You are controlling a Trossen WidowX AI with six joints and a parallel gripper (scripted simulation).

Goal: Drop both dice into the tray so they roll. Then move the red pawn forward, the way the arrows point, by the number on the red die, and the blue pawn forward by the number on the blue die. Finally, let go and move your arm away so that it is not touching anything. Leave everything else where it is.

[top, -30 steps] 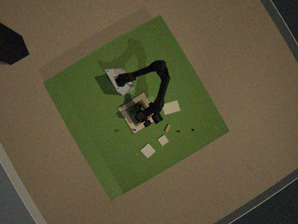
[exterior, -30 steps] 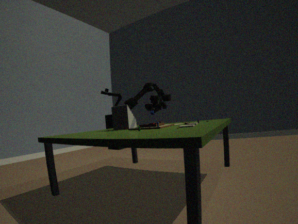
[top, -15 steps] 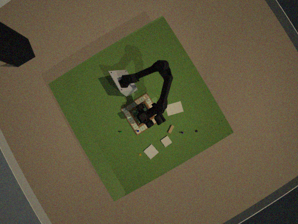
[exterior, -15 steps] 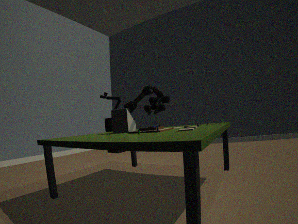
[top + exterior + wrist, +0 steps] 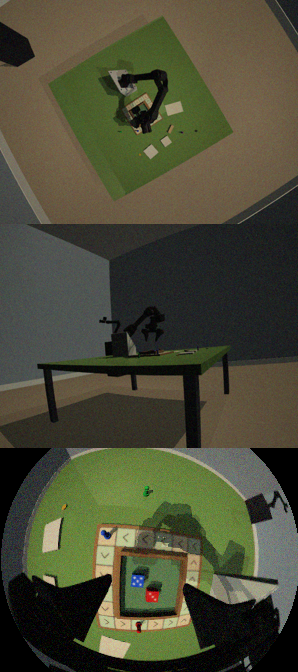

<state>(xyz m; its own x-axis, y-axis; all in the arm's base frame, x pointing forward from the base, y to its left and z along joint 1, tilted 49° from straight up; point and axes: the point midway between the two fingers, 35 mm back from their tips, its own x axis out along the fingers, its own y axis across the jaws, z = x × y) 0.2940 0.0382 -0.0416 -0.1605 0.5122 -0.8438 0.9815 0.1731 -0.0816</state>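
Now: gripper tip 15 cm to the right of the red pawn, 8 cm above it and 1 cm past it. Round my gripper tip: blue pawn: 10 cm ahead, 8 cm below, 6 cm to the right; wooden block: 22 cm ahead, 21 cm to the left, 10 cm below; green pawn: 21 cm to the right, 10 cm below, 3 cm ahead.
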